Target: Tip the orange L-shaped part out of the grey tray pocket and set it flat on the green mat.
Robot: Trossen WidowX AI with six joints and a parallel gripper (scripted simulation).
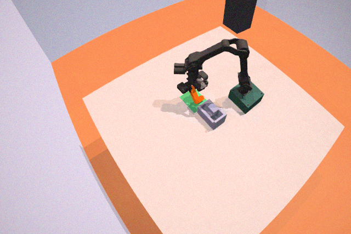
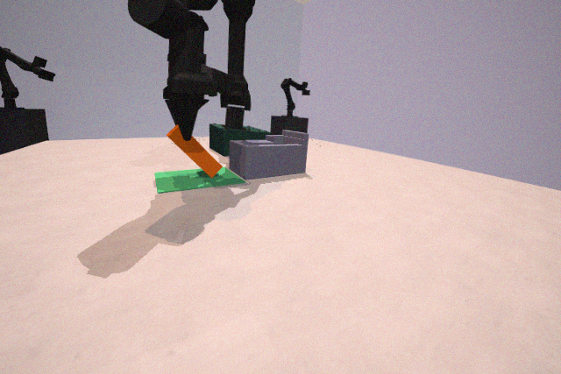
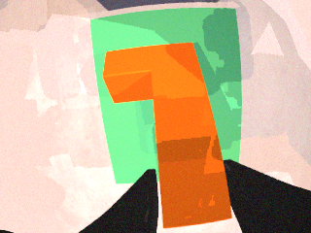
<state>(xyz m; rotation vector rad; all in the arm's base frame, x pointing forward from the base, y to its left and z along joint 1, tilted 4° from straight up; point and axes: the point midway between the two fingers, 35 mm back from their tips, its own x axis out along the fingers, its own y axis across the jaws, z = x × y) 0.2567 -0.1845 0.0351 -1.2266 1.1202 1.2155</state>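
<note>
Right now my gripper tip is 4 cm above the orange L-shaped part, 2 cm to the right of it and 2 cm past it. Also, from my gripper tip: green mat: 9 cm below, 2 cm to the left.
</note>
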